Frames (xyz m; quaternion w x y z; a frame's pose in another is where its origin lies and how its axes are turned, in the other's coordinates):
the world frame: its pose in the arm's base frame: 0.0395 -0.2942 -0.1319 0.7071 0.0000 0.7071 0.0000
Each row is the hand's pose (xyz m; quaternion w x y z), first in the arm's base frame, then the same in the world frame.
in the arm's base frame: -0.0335 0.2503 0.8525 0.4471 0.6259 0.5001 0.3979
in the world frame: -0.9844 0.5445 -0.0730 0.6697 0.1612 0.0375 0.7239
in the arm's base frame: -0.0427 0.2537 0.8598 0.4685 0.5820 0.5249 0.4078
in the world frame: -0.9917 0.5479 -0.0822 0.7024 0.1232 0.0399 0.6999
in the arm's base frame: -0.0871 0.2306 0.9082 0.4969 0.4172 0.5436 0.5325
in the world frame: -1.0401 0.5248 -0.1266 0.7357 -0.0815 0.0330 0.6715
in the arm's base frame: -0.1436 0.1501 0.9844 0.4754 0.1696 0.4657 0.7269
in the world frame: -1.1163 0.4443 -0.1831 0.6654 -0.3941 -0.0069 0.6339
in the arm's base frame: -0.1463 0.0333 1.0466 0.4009 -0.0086 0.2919 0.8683
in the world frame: -1.1785 0.3275 -0.1858 0.4899 -0.6201 -0.0771 0.6079
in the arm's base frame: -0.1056 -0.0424 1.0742 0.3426 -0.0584 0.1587 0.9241
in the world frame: -1.2061 0.2518 -0.1451 0.3545 -0.6948 -0.1300 0.6122
